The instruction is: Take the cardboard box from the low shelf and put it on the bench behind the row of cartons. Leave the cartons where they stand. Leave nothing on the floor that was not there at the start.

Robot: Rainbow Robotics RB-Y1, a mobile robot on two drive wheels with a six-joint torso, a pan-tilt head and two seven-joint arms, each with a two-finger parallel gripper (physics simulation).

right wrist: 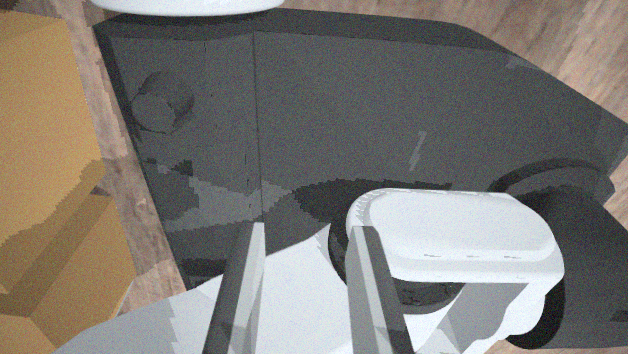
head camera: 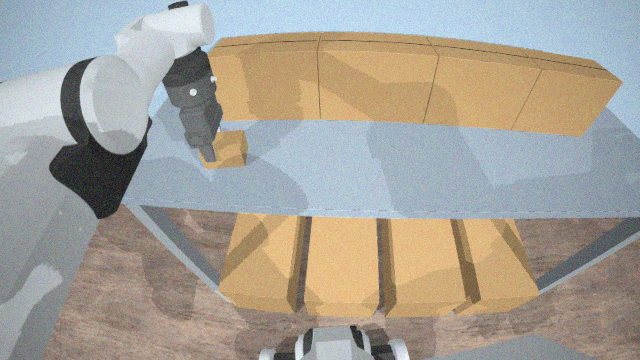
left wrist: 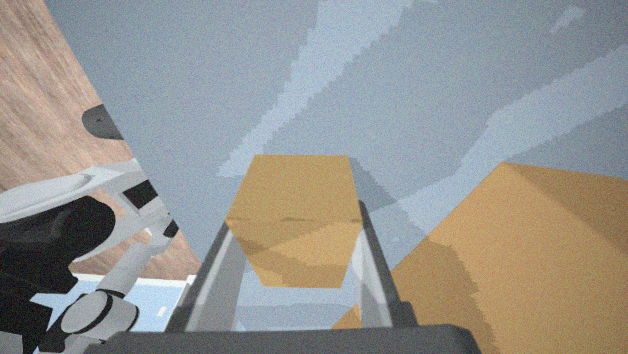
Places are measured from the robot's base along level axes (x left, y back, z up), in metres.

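Pixels of known places: left gripper, fingertip midpoint: (head camera: pixel 215 150) (left wrist: pixel 299 210); right gripper, fingertip midpoint: (right wrist: pixel 306 241).
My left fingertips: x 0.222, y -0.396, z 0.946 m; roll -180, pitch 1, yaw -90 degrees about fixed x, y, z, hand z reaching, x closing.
For each thing: its top centre in the pictures, then the offset to it from my left fingertips. "spot": a spot on its surface instead. Level surfaces: height alone.
- small cardboard box, top centre: (left wrist: pixel 299 266) (head camera: pixel 220 140) dy -0.001, dx -0.020, dz +0.025 m
- bench top, surface height: dz -0.030 m
- large carton, surface spot: (left wrist: pixel 500 250) spot: dy -0.137, dx -0.026, dz +0.015 m
- Wood floor, surface height: dz -0.944 m
A small cardboard box (head camera: pixel 233 150) (left wrist: pixel 295 192) is between the fingers of my left gripper (head camera: pixel 212 154) (left wrist: pixel 299 210), which is shut on it. The box is over the bench top (head camera: pixel 340 175) (left wrist: pixel 200 75), on the near side of the row of cartons (head camera: pixel 375 85) at the left of the head view. I cannot tell how high it is above the bench. Part of the row, a large carton (left wrist: pixel 500 250), shows at the right in the left wrist view, apart from the box. My right gripper (right wrist: pixel 306 241) is open and empty, over the robot's own body.
Several large cartons (head camera: pixel 341 260) (right wrist: pixel 45 100) lie low under the bench's front edge, with narrow gaps between them. A slanting bench side rail (head camera: pixel 170 240) shows at the left. The robot's dark base (right wrist: pixel 375 105) stands close to the low cartons. Wood floor (left wrist: pixel 45 75) lies beside the bench.
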